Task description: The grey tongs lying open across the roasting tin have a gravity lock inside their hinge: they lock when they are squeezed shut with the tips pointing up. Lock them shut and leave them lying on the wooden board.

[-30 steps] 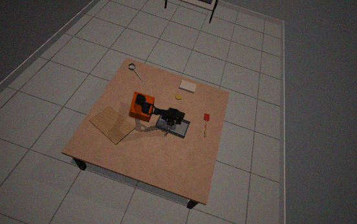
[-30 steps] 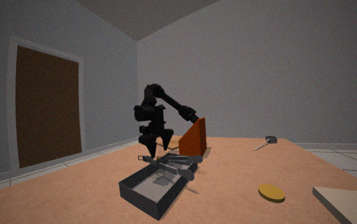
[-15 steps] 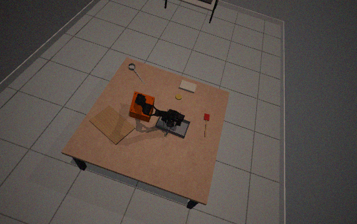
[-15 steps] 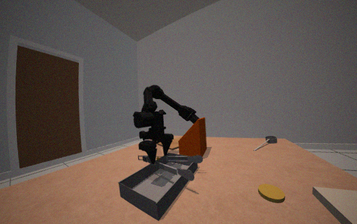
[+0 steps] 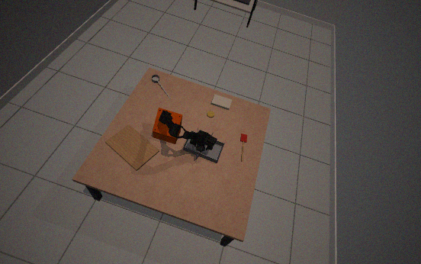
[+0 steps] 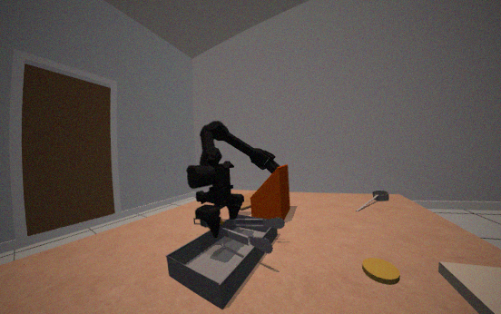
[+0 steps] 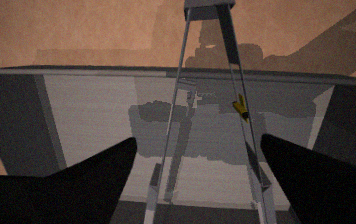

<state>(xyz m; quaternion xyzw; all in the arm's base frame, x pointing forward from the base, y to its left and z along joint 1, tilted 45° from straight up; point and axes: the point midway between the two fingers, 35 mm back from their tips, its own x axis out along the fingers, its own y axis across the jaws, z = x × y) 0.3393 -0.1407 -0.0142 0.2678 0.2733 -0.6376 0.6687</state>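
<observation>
Right now the grey roasting tin is 2 cm ahead of my gripper tip, 4 cm to the left of it and 3 cm below it. Round my gripper tip: slab (4 cm ahead, 60 cm to the left, 4 cm below); then wooden board (52 cm behind, 16 cm to the right, 5 cm below); then yellow disc (2 cm behind, 41 cm to the left, 4 cm below).
</observation>
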